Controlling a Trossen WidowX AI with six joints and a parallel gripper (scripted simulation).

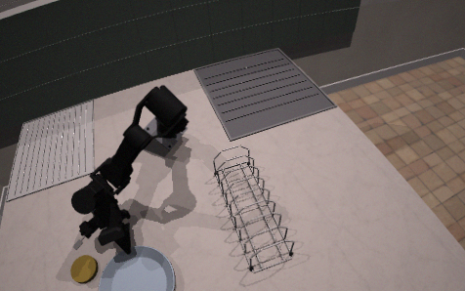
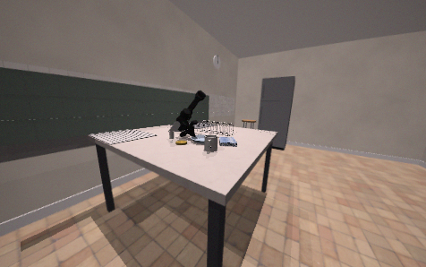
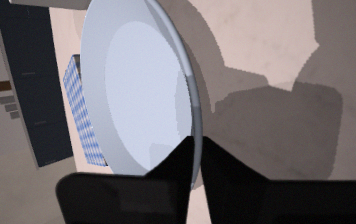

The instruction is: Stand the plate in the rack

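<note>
The plate is 11 cm ahead of my hand, 3 cm to the left of it and 3 cm below it. Round my hand: small spatula 4 cm behind, 15 cm to the right, 4 cm below; mug 28 cm ahead, 6 cm to the right, 1 cm below; yellow disc 5 cm ahead, 13 cm to the right, 3 cm below.
</note>
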